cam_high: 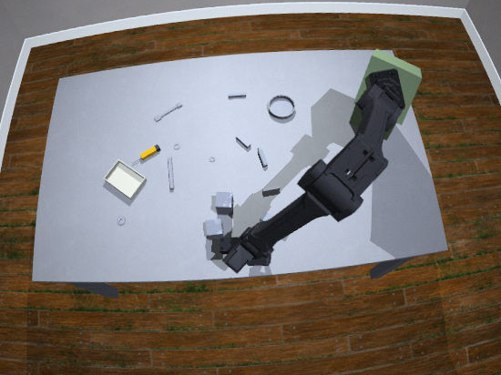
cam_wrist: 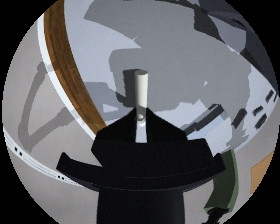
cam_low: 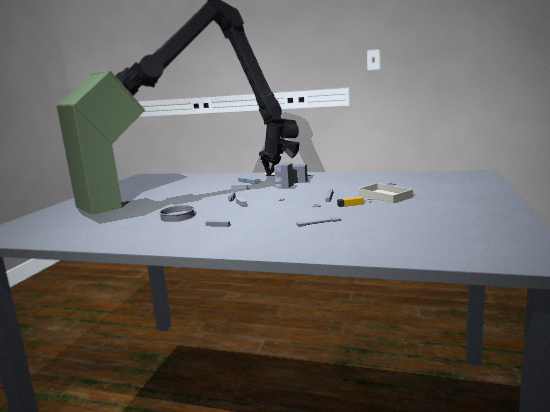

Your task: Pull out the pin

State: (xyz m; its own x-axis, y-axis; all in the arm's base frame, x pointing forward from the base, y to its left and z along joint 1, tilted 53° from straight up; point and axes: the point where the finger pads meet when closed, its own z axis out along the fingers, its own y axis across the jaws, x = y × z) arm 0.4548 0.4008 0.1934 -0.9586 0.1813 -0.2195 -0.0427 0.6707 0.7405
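My gripper is now 20 mm short of the pale pin. Also, from my hand: long bar 340 mm ahead, 260 mm to the right; white tray 510 mm ahead, 230 mm to the right; grey block 130 mm ahead, 160 mm to the right, 40 mm above.
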